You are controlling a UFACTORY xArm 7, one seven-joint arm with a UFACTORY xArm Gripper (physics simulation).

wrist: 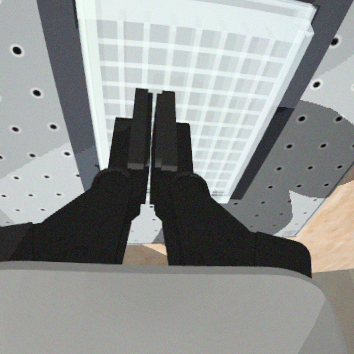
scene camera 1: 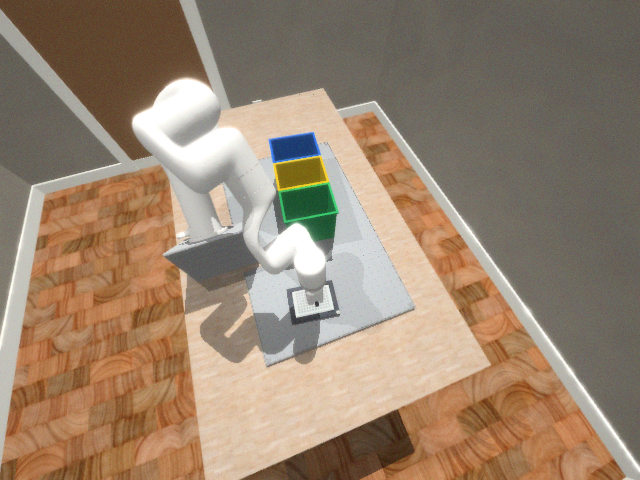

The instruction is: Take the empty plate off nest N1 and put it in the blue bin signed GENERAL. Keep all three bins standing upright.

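Frame: origin at the arm's base, x left, y ahead, z down, level; centimetres.
Where they show: gripper, between the fingertips: (wrist: pixel 151 114); arm's base, origin of its link: (scene camera 1: pixel 209 235).
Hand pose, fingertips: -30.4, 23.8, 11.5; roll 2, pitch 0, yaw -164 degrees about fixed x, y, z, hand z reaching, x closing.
Things, the pixels of their top centre, and the offset from my fingertips, as dx, dy, dz. Level surfaces: height alone.
- pale plate, centre of its top: (wrist: pixel 179 135) (scene camera 1: pixel 312 300) -1.0, -1.5, -0.1
- nest, centre of its top: (wrist: pixel 177 120) (scene camera 1: pixel 312 300) -1.0, -1.5, +1.1
- blue bin, centre of its top: (scene camera 1: pixel 294 146) +51.1, +16.2, -15.4
- yellow bin, centre of its top: (scene camera 1: pixel 300 172) +38.4, +13.1, -15.4
- green bin, centre of its top: (scene camera 1: pixel 307 201) +25.7, +10.0, -15.4
- grey perforated board, height of its surface: dz +2.5
- wooden table, height of its surface: dz +3.8
The pale plate (scene camera 1: pixel 301 304) (wrist: pixel 225 75), with its grid of wells, lies flat in the dark frame of the nest (scene camera 1: pixel 306 318) (wrist: pixel 70 90). My gripper (scene camera 1: pixel 316 303) (wrist: pixel 151 114) is shut, its two black fingers together with nothing between them. It points down over the plate, and the fingers hide part of the plate in the wrist view. The height gap between fingertips and plate is hard to tell. The blue bin (scene camera 1: pixel 294 143) stands upright at the far end of the row of bins. No sign is readable on it.
The yellow bin (scene camera 1: pixel 300 169) and the green bin (scene camera 1: pixel 316 227) stand upright in a row with the blue one, the green nearest the nest. The arm (scene camera 1: pixel 253 191) reaches past the bins' left side. A grey perforated board (scene camera 1: pixel 382 289) lies on the wooden table (scene camera 1: pixel 320 397).
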